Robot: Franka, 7 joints.
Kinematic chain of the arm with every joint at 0, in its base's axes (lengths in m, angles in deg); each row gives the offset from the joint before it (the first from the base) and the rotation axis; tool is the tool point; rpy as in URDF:
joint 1: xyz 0 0 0.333 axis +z
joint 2: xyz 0 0 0 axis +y
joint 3: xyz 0 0 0.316 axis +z
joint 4: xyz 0.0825 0 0 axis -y
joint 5: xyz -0.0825 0 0.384 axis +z
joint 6: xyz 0 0 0 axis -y
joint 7: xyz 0.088 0 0 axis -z
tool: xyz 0 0 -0.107 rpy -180 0 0
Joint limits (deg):
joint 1: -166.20..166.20
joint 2: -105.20..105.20
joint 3: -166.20..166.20
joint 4: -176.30..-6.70
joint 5: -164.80..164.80
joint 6: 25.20..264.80
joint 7: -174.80..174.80
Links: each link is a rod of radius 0.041 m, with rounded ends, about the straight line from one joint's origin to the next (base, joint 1, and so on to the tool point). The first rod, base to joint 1, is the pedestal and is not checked.
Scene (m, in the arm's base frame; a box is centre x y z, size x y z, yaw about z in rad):
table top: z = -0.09
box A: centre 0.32 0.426 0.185 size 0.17 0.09 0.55 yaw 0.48
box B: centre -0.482 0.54 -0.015 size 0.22 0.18 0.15 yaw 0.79
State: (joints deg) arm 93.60 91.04 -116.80 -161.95 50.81 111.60 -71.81
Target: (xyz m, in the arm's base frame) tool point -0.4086 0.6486 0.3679
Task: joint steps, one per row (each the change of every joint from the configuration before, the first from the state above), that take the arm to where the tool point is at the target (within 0.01 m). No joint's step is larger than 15 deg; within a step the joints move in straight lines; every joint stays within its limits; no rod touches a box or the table.
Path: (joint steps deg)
1: 8.64 -2.20 -1.15 12.50 0.66 2.61 0.00
2: 8.64 -2.19 -1.15 12.50 0.67 2.62 0.00
3: 8.64 -2.20 -1.15 12.50 0.66 2.61 0.00
4: 8.64 -2.19 -1.14 12.50 0.67 2.62 0.00
5: 12.68 7.64 3.22 12.85 1.00 0.92 0.00
6: 12.68 7.65 3.23 12.86 0.99 0.92 0.00
7: 12.68 7.65 3.23 12.85 1.00 0.92 0.00

